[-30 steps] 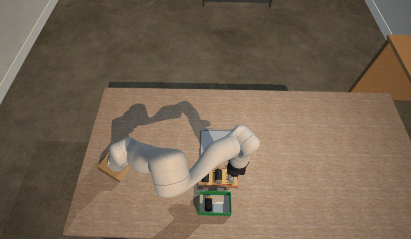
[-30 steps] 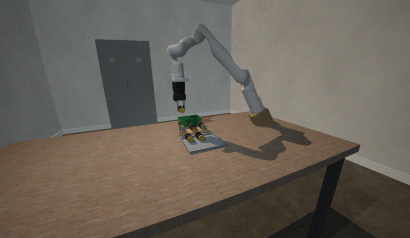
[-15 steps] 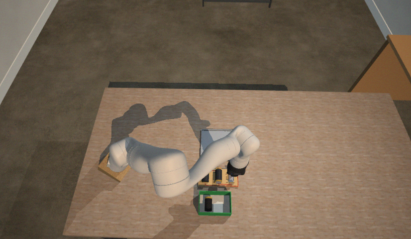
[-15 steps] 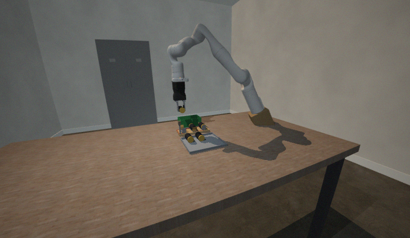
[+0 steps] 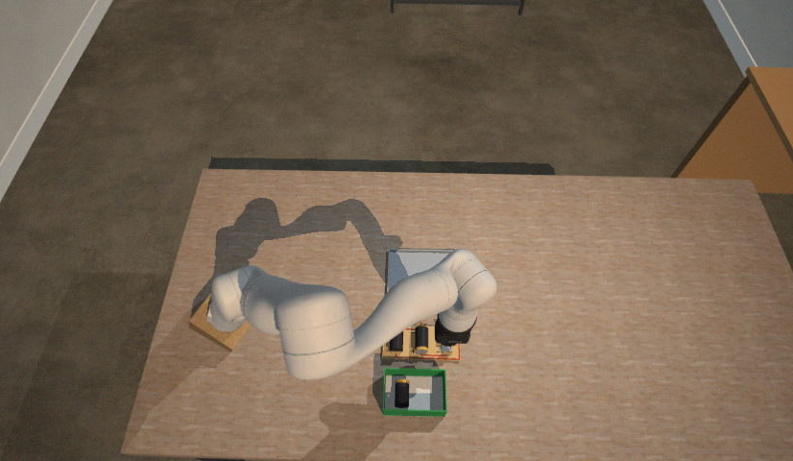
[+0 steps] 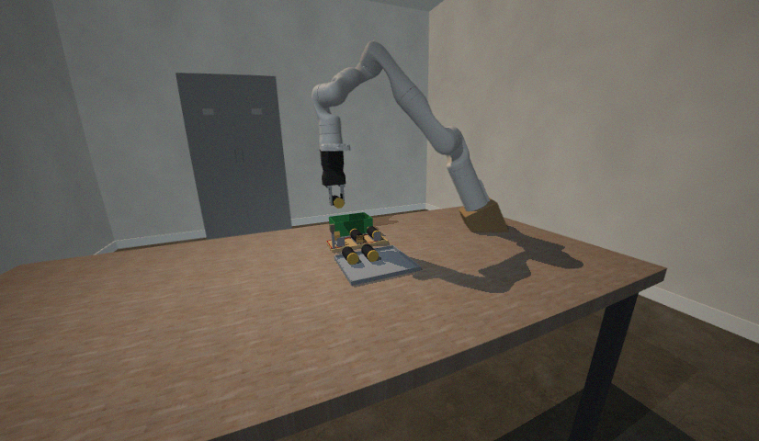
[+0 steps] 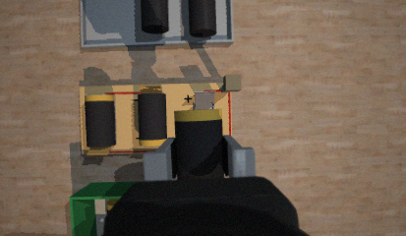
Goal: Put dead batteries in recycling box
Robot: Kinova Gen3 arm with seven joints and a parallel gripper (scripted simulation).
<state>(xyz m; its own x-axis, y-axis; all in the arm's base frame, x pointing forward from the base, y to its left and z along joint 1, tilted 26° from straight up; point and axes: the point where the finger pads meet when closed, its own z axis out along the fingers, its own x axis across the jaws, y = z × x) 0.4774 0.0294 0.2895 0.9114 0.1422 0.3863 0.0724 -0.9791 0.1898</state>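
Now: the green recycling box 7 cm behind my hand, 12 cm to the right of it and 14 cm below it. Also, from my hand: grey tray: 6 cm behind, 20 cm to the left, 16 cm below.
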